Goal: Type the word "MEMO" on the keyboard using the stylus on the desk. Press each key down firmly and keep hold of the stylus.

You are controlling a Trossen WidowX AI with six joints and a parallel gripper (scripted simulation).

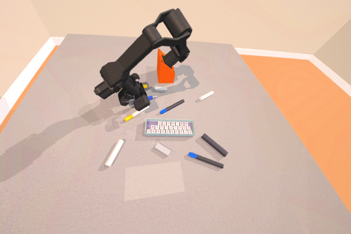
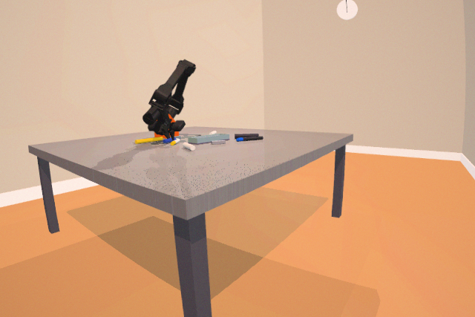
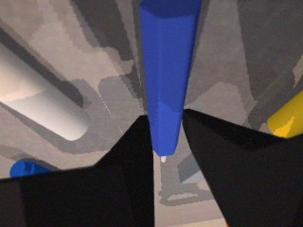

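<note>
Right now the white-and-yellow pen is 8 cm ahead of my gripper tip and 7 cm to the right of it. From my gripper tip the other things lie so: grey eraser: 26 cm ahead, 2 cm to the left; then blue stylus: 2 cm to the left; then yellow marker: 9 cm behind, 6 cm to the right.
</note>
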